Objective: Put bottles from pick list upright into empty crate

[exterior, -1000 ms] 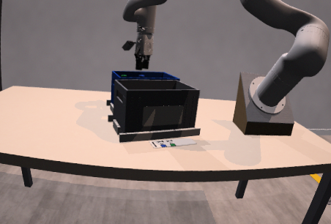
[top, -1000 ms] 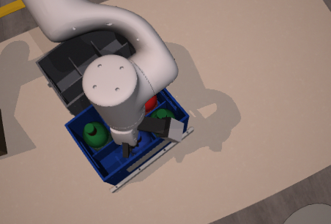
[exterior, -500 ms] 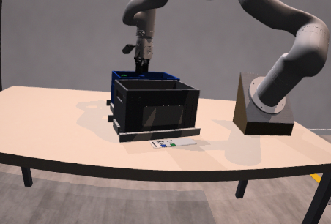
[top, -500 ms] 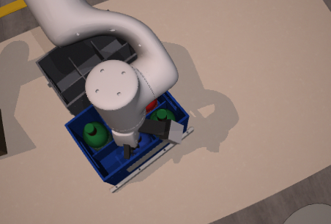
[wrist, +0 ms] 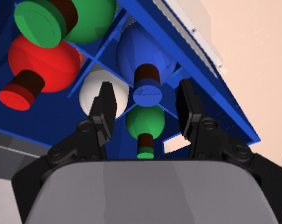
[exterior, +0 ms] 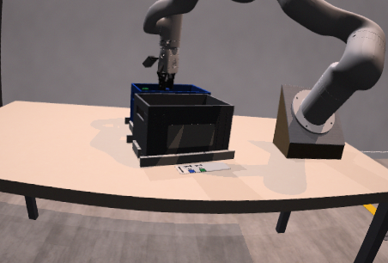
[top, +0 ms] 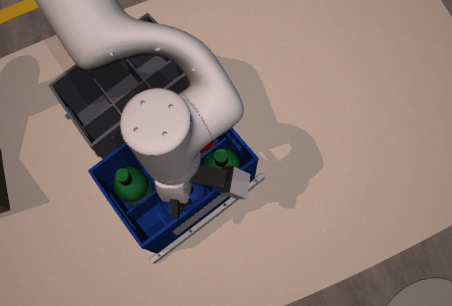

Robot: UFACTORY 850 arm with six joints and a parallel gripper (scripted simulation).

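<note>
Now: hand 9 cm above the blue-label bottle. From my hand the other things lie so: white bottle: 9 cm to the left, 9 cm below, 2 cm behind; then blue crate: 9 cm below, 4 cm to the left, 1 cm behind; then green-label bottle: 9 cm below, 8 cm ahead, 2 cm to the left.
</note>
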